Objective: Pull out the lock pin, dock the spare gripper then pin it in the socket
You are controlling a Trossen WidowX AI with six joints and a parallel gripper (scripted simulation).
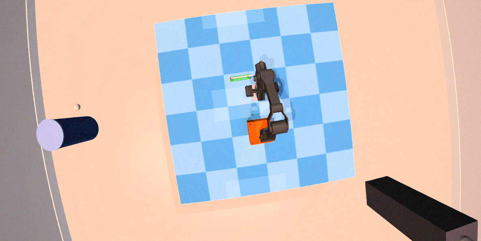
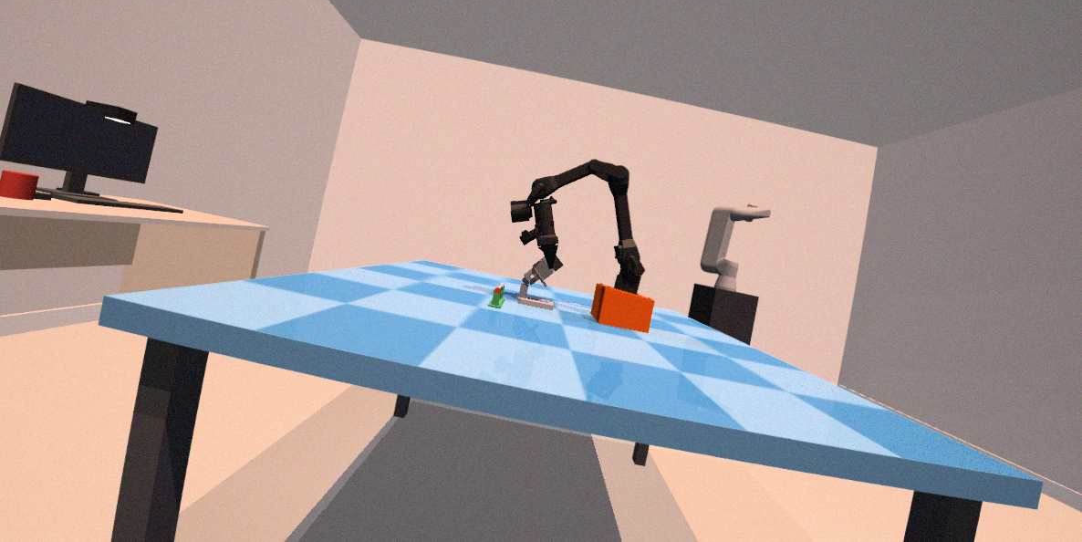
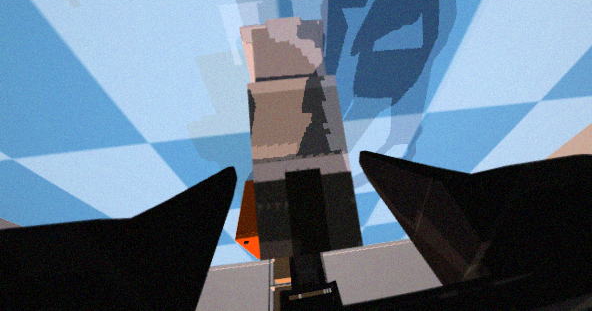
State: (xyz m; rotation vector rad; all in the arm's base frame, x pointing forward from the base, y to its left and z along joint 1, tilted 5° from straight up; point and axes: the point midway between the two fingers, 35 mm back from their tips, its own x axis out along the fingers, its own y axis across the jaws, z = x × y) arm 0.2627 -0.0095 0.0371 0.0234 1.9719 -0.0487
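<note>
Right now my gripper tip is 20 mm short of the spare gripper. From my gripper tip the other things lie so: green cradle 140 mm ahead, 100 mm to the left, 100 mm below.
</note>
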